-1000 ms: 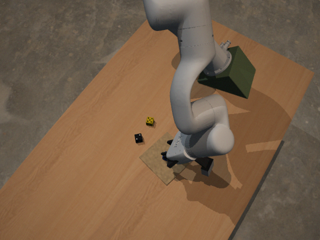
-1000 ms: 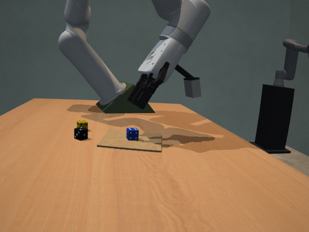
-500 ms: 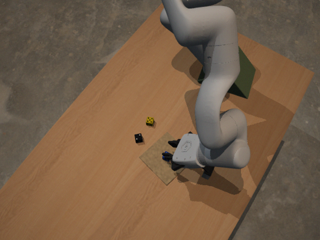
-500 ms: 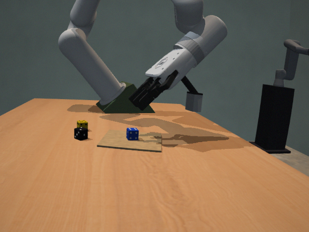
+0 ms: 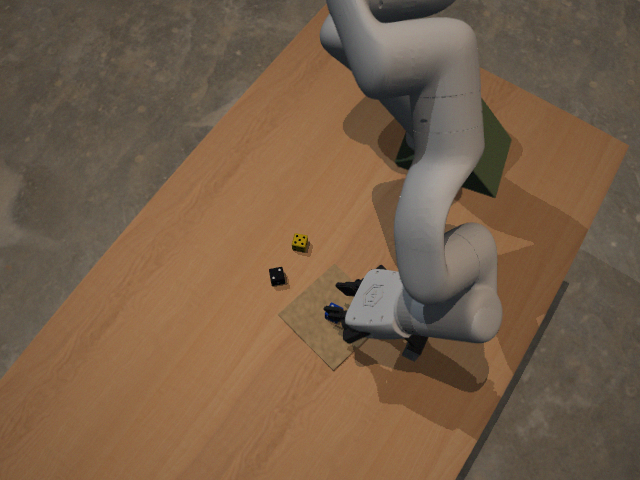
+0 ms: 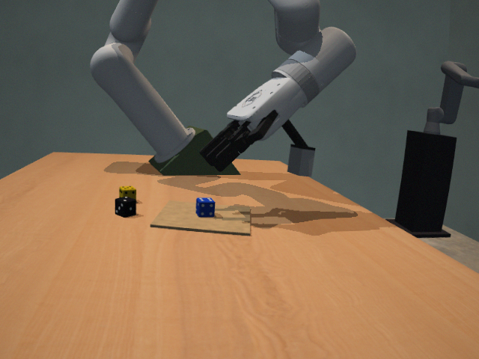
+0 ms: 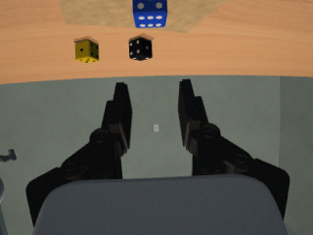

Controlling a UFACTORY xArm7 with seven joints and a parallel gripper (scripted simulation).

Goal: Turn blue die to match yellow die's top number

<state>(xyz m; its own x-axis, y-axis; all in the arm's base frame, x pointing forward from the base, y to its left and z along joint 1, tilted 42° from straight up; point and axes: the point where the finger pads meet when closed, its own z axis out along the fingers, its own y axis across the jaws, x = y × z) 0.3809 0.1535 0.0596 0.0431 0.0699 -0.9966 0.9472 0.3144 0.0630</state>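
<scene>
Right now the blue die is 80 mm below my hand and 20 mm to the right of it. The rest, counted from my hand: black die 140 mm to the right, 90 mm below, 10 mm ahead; then yellow die 150 mm to the right, 90 mm below, 70 mm behind; then tan mat 100 mm below, 20 mm to the right.
</scene>
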